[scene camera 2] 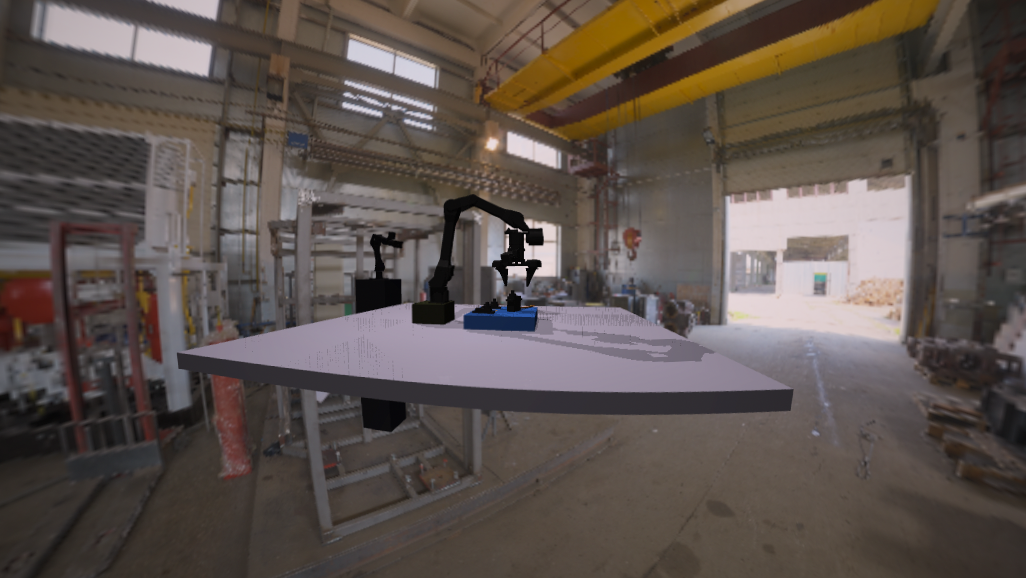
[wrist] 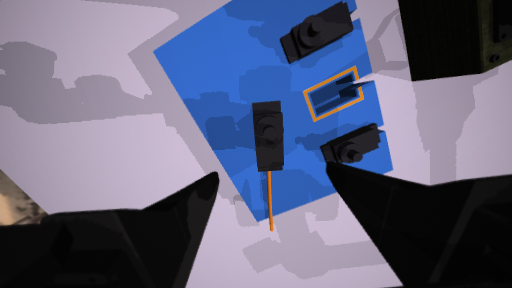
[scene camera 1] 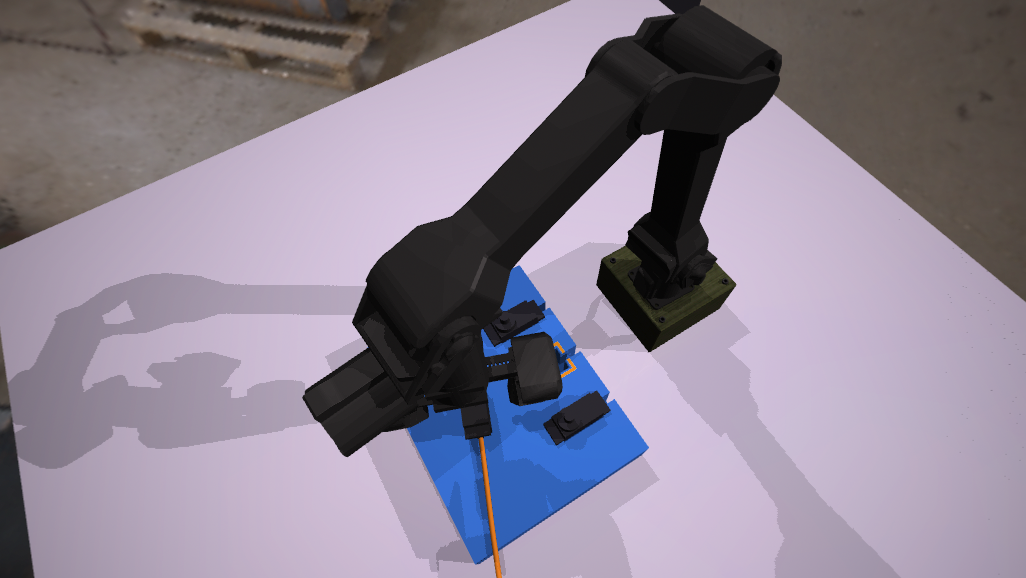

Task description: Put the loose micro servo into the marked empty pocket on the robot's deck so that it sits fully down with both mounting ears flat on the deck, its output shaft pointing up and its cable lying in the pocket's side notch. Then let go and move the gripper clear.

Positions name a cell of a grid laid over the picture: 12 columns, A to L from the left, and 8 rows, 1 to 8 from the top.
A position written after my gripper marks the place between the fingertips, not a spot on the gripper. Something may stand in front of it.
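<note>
You'd see a blue deck (scene camera 1: G7) here, and the wrist view shows the deck (wrist: F2) too. There's also a black micro servo (wrist: G4). My gripper (scene camera 1: F6) is open and holds nothing. Scene camera 2 shows my gripper (scene camera 2: G4) as well, and so does the wrist view, with my gripper (wrist: G5).
</note>
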